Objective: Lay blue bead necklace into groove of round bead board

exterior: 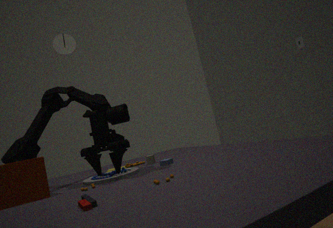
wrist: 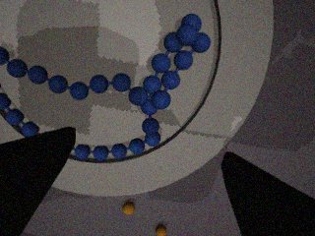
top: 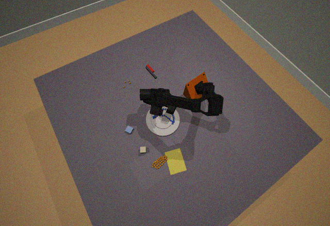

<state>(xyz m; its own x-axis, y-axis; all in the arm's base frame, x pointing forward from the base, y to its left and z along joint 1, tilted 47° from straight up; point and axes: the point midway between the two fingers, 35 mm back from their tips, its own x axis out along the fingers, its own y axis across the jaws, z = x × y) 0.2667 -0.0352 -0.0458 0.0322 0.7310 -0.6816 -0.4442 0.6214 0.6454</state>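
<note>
My gripper tip is 2 cm short of the round white bead board, 6 cm to the right of it and 1 cm above it. Also, from my gripper tip: cream cube (22 cm ahead, 13 cm to the left); grey tool (13 cm behind, 26 cm to the right, 2 cm below); light blue cube (21 cm ahead, 1 cm to the right, 1 cm below).
</note>
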